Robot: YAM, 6 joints.
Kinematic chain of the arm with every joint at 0, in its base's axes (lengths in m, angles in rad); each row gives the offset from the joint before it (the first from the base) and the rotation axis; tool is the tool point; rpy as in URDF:
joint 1: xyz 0 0 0.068 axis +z
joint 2: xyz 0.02 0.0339 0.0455 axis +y
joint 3: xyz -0.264 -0.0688 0 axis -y
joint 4: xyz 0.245 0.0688 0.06 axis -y
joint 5: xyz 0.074 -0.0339 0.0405 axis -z
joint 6: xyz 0.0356 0 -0.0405 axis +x
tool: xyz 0 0 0 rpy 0 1.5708 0
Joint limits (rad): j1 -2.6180..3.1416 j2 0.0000..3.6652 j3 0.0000..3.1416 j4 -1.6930..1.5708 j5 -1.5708..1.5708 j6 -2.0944..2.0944
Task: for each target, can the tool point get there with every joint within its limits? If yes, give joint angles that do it. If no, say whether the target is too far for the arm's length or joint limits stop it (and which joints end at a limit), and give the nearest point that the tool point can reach.
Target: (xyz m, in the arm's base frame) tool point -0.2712 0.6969 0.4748
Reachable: no: too far | nearest point -0.2105 0.5410 0.3918 | short by 0.187 m
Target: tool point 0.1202 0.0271 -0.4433
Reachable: no: joint limits stop it (at a limit: joint 2) | nearest point 0.1426 0.0321 -0.3655 | short by 0.081 m
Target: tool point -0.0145 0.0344 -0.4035
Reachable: no: joint limits stop it (at a limit: joint 2) | nearest point -0.0290 0.0687 -0.3357 | short by 0.077 m
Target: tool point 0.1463 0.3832 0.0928
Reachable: yes | joints 1.2801 2.2678 1.4836 -0.7455 1.0195 0.1448
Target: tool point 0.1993 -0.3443 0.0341
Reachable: yes | joints -1.0467 2.2291 1.0025 0.4361 -0.0070 1.6779
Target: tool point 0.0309 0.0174 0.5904
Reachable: yes | joints -0.6987 0.8478 1.4735 0.9025 -1.1990 -1.2772
